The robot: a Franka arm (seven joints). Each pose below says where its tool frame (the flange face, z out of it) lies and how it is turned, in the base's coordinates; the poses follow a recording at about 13 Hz.
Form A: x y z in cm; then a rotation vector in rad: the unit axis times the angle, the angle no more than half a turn.
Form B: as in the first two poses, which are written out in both.
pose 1, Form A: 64.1, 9.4, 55.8, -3.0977, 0.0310, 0.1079
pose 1, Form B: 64.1, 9.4, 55.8, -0.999, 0.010, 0.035, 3.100
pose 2, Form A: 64.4, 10.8, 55.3, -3.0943, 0.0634, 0.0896
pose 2, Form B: 64.4, 10.8, 55.3, -0.999, 0.020, 0.029, 3.096
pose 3, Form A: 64.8, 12.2, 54.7, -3.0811, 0.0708, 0.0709
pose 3, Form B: 64.8, 12.2, 54.7, -0.999, 0.023, 0.023, 3.083
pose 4, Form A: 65.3, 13.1, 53.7, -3.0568, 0.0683, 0.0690
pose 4, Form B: 65.3, 13.1, 53.7, -0.999, 0.022, 0.023, 3.058
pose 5, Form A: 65.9, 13.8, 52.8, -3.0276, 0.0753, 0.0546
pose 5, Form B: 65.9, 13.8, 52.8, -1.000, 0.025, 0.018, 3.029
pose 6, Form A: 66.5, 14.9, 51.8, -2.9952, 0.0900, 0.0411
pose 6, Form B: 66.5, 14.9, 51.8, -0.999, 0.030, 0.014, 2.997
